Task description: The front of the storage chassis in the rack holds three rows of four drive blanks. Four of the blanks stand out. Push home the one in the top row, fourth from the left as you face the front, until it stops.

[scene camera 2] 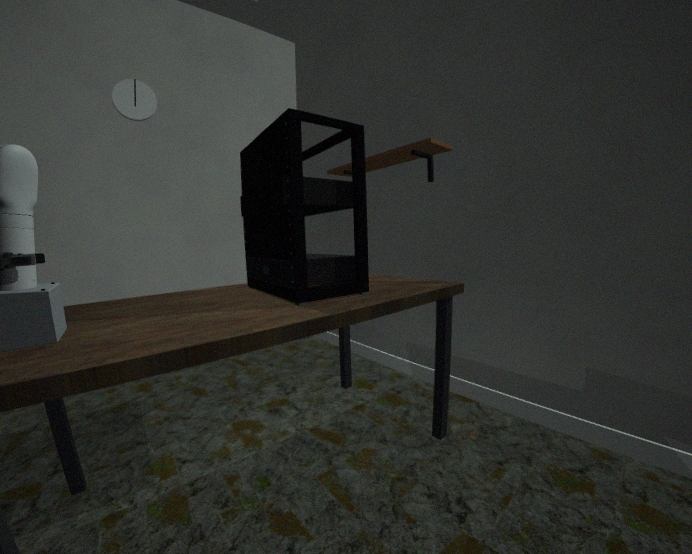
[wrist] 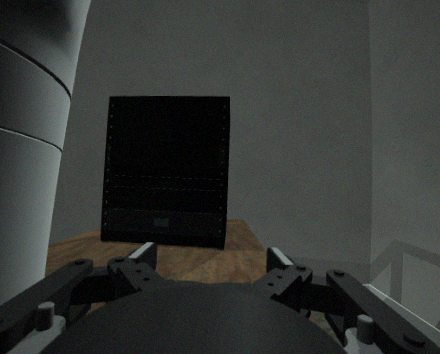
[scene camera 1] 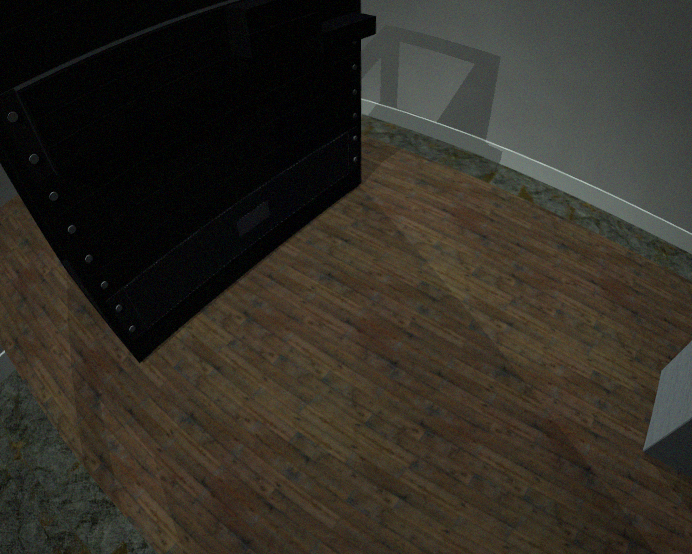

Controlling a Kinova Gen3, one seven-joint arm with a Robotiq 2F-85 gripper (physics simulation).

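Pixels of known places: gripper, fingertip midpoint: (scene camera 2: 40,258) (wrist: 211,257); arm's base, link origin: (scene camera 2: 14,287).
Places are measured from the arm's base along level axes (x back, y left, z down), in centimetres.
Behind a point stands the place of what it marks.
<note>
The black rack (scene camera 1: 63,248) {z -10.7, x -75.9, y 27.1 cm} (scene camera 2: 360,201) {z -20.3, x -93.9, y -26.8 cm} (wrist: 224,150) {z -25.8, x -67.8, y -21.2 cm} stands on the table, its front facing the arm. The front is very dark; the rows of drive blanks and the top-row fourth one cannot be made out. A dark block (scene camera 1: 349,25) {z -21.7, x -64.1, y -12.7 cm} juts from the rack's front at the upper right in scene camera 1. Inside the rack, a dark unit (scene camera 2: 327,194) {z -22.5, x -82.8, y -21.8 cm} shows at mid-height through the open side; I cannot tell whether it is the storage chassis. My gripper (wrist: 211,257) {z -6.6, x -7.3, y -13.3 cm} is open and empty, well away from the rack front, which appears beyond and above the fingertips in the wrist view.
A low panel (scene camera 1: 190,262) {z 2.8, x -73.5, y 13.9 cm} (wrist: 135,220) {z 3.2, x -73.3, y 12.8 cm} with a small grey label spans the rack's bottom. The wooden table (scene camera 1: 375,375) {z 13.0, x -47.0, y 11.1 cm} (scene camera 2: 173,328) {z 13.0, x -32.2, y -18.1 cm} (wrist: 225,262) {z 13.0, x -56.2, y -21.6 cm} carries rack and arm base (scene camera 2: 28,317) {z 6.3, x -3.0, y -8.5 cm}. The white arm (wrist: 30,200) {z -11.3, x -0.7, y -5.0 cm} fills the wrist view's left. A wall shelf (scene camera 2: 404,152) is behind the rack.
</note>
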